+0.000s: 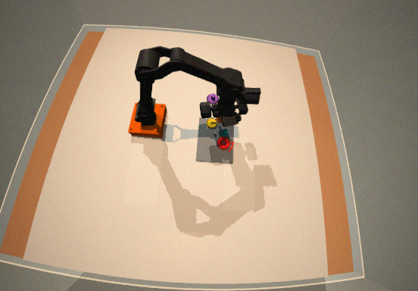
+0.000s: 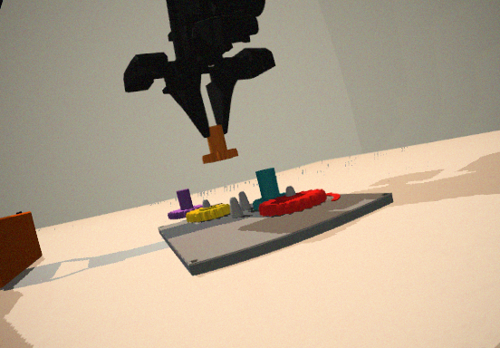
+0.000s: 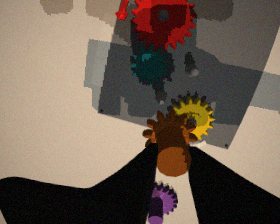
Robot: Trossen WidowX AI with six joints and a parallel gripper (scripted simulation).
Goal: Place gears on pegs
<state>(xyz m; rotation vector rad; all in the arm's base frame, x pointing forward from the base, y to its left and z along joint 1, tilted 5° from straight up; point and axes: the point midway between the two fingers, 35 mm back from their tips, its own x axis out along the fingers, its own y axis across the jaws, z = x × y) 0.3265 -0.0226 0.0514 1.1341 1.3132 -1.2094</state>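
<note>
Right now the teal gear is 2 cm ahead of my gripper tip, 5 cm to the right of it and 7 cm below it. From my gripper tip the other things lie so: red gear (2 cm ahead, 10 cm to the right, 8 cm below); yellow gear (3 cm behind, 1 cm to the left, 8 cm below); orange gear (1 cm below).
</note>
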